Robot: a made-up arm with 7 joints.
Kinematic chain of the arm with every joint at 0, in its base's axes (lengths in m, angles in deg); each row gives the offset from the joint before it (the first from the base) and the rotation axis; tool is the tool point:
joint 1: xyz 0 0.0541 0 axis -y
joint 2: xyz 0 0.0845 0 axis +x
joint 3: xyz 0 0 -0.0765 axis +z
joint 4: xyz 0 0 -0.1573 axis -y
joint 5: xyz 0 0 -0.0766 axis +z
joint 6: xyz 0 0 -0.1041 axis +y
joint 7: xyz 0 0 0 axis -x
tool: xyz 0 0 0
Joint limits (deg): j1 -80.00..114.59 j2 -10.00..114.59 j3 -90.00..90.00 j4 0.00..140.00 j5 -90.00..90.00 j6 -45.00..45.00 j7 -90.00..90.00
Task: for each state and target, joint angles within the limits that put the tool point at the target. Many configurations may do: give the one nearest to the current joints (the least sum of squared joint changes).
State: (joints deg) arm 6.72 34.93 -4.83 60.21 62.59 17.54 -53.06
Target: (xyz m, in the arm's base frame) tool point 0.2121 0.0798 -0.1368
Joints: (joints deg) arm 18.13 4.58 -25.04 103.80 62.59 17.54 -53.06
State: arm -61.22 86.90 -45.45 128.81 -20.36 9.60 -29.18
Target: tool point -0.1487 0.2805 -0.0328
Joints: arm -80.00 90.82 -87.59 121.38 -20.36 9.60 -29.18
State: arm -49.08 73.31 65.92 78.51 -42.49 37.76 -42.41
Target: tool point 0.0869 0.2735 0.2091
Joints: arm -21.04 107.15 88.05 102.19 -42.49 37.76 -42.41
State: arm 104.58 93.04 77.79 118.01 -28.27 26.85 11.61
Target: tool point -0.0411 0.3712 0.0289
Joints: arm 99.73 54.32 77.85 111.30 -28.27 26.85 11.61
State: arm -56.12 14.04 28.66 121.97 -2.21 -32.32 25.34
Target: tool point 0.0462 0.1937 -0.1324
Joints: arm -33.13 12.65 17.50 139.88 -2.21 -32.32 25.34
